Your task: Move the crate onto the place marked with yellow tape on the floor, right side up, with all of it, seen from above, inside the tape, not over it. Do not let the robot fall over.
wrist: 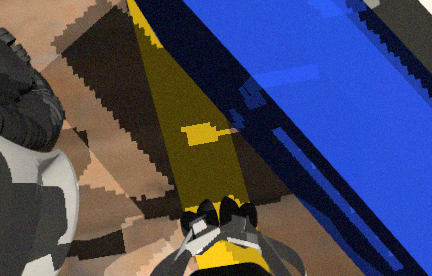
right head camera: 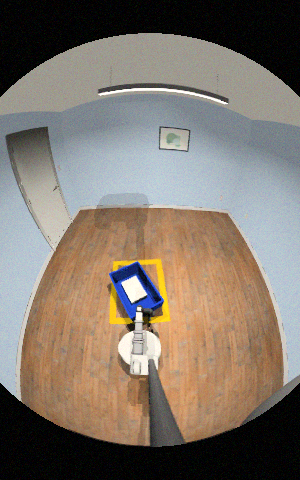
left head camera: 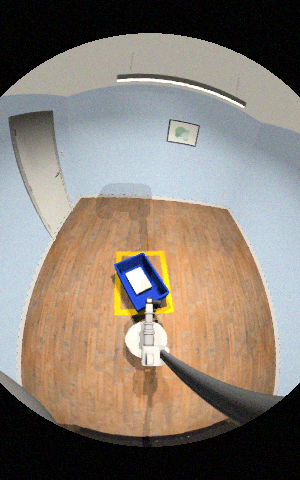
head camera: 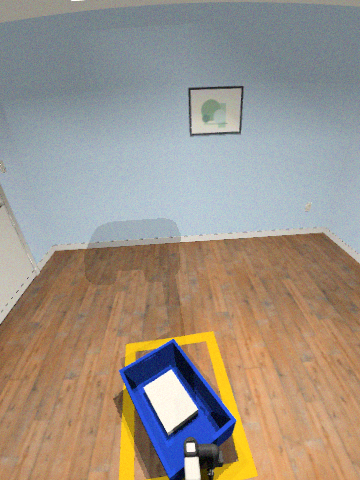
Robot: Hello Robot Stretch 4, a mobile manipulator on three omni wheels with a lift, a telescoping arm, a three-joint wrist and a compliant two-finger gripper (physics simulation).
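Frame: origin at the robot's base, x ahead, y left, z up, level; centimetres.
Where they show: gripper, fingertip midpoint: (wrist: 218, 214) (right head camera: 148, 318) (left head camera: 153, 309) (head camera: 210, 473).
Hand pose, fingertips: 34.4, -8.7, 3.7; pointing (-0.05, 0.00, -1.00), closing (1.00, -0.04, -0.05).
Note:
Each offset is from my fingertips to the top centre of the thing, as dx, dy, dz.
The blue crate {+32.6, +17.2, +15.6} (head camera: 175, 447) (left head camera: 140, 299) (right head camera: 135, 305) (wrist: 300, 100) is right side up, turned at an angle to the yellow tape rectangle (head camera: 220, 370) (left head camera: 164, 267) (right head camera: 160, 272) (wrist: 200, 170). In the head view its left corner overlaps the left strip and its right corner reaches the right strip. A white box {+36.7, +19.6, +0.7} (head camera: 171, 400) (left head camera: 137, 280) (right head camera: 134, 288) lies inside it. My gripper (wrist: 218, 214) points down with its fingertips together, empty, beside the crate's near end wall. In the head view my wrist covers part of that end. Whether the fingers touch the wall is unclear.
My round white base (left head camera: 131, 340) (right head camera: 124, 347) stands just behind the near tape strip. Its side and a black wheel (wrist: 35, 110) show at the left of the wrist view. A blue wall with a framed picture (head camera: 216, 111) is at the far side, and a door (left head camera: 42, 170) at the left.

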